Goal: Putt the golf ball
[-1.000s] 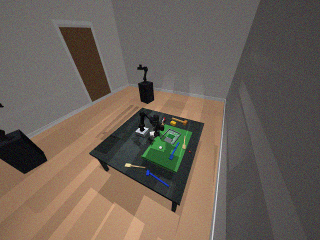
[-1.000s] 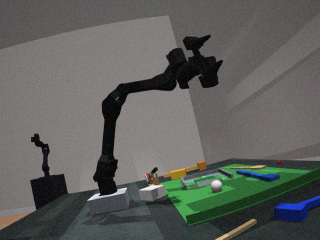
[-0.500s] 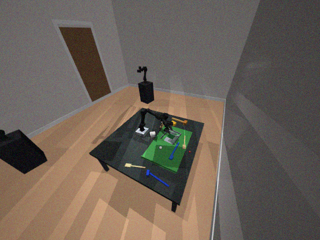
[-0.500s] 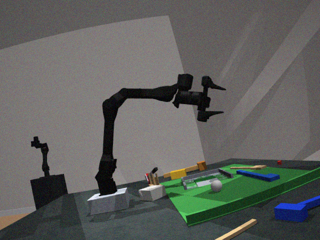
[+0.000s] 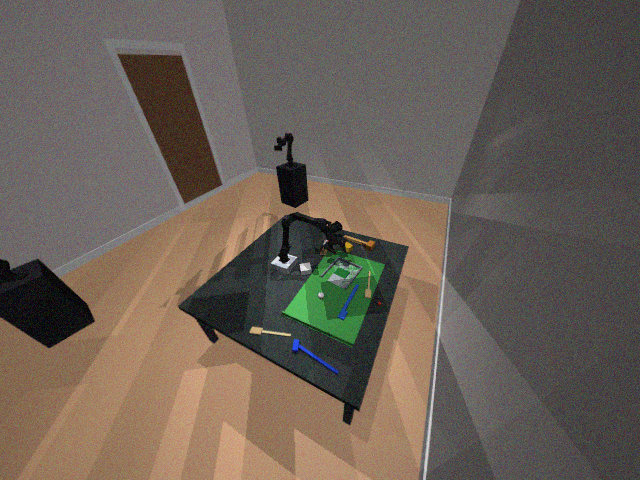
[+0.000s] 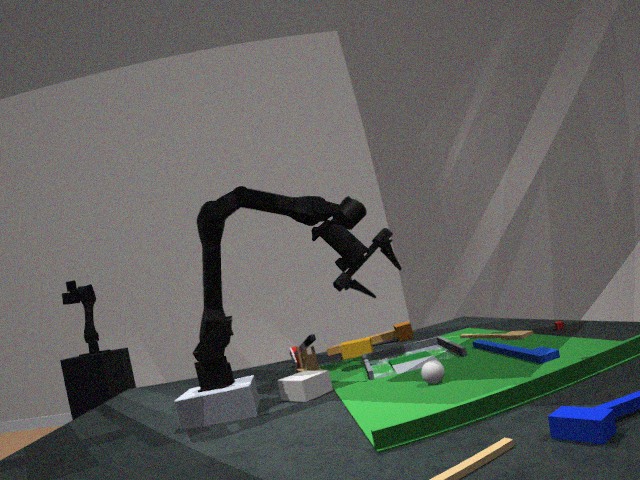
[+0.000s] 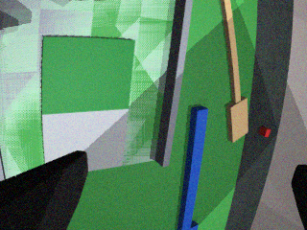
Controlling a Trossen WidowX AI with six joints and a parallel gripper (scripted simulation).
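Right now the white block is 23 cm behind my gripper tip, 18 cm below it and 14 cm to the right of it. From my gripper tip the other things lie so: white golf ball 27 cm to the right, 17 cm below, 3 cm ahead; small red cube 37 cm ahead, 19 cm below, 9 cm to the right; green mat 20 cm below, 13 cm to the right, 7 cm ahead.
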